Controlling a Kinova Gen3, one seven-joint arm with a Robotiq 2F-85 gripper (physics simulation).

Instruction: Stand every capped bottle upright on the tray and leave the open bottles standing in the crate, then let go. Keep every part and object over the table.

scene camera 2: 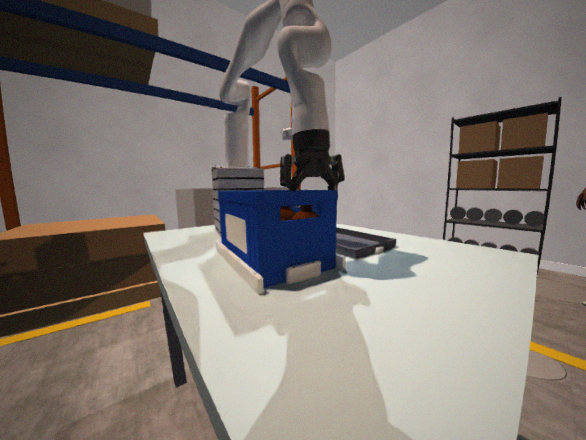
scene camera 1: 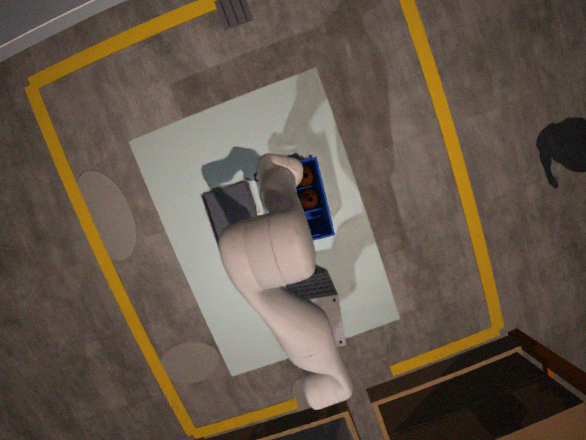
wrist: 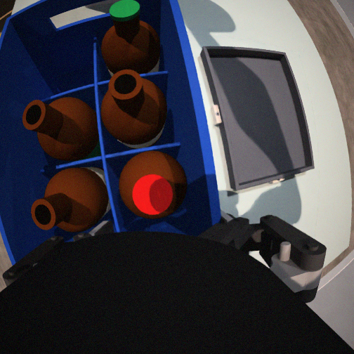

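Where they show: gripper, fingertip midpoint: [scene camera 2: 315, 204]; arm's base at its link origin: [scene camera 2: 236, 167].
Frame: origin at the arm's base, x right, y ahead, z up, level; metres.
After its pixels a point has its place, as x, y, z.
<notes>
The blue crate [scene camera 1: 326, 200] @[0.234, 0.352, -0.096] [scene camera 2: 300, 245] @[0.184, 0.518, -0.203] [wrist: 197, 130] holds several brown bottles. In the wrist view, a red-capped bottle [wrist: 152, 172] stands in the near compartment on the tray side and a green-capped bottle [wrist: 130, 50] in the far one. An open bottle [wrist: 135, 112] stands between them. Two more open bottles [wrist: 72, 130] [wrist: 77, 200] stand in the other row, whose far compartment is empty. The dark tray [scene camera 1: 220, 200] @[-0.126, 0.532, -0.266] [scene camera 2: 367, 245] @[-0.126, 0.517, -0.267] [wrist: 285, 90] beside the crate is empty. My gripper [scene camera 2: 312, 186] [wrist: 162, 227] is open and empty, over the crate near the red-capped bottle; my arm hides it in scene camera 1.
Pale strips [scene camera 2: 240, 267] @[0.265, 0.425, -0.251] [scene camera 2: 303, 272] @[0.189, 0.530, -0.255] lie against the crate's base on the pale table [scene camera 1: 175, 145] @[-0.179, 0.809, -0.271] [scene camera 2: 450, 320] @[0.157, 0.770, -0.271]. A grey slotted block [scene camera 2: 237, 177] @[0.056, 0.093, -0.049] stands behind the crate, by the arm's base. The crate's walls and dividers surround the bottles. A dark figure [scene camera 1: 567, 145] is beyond the yellow floor line.
</notes>
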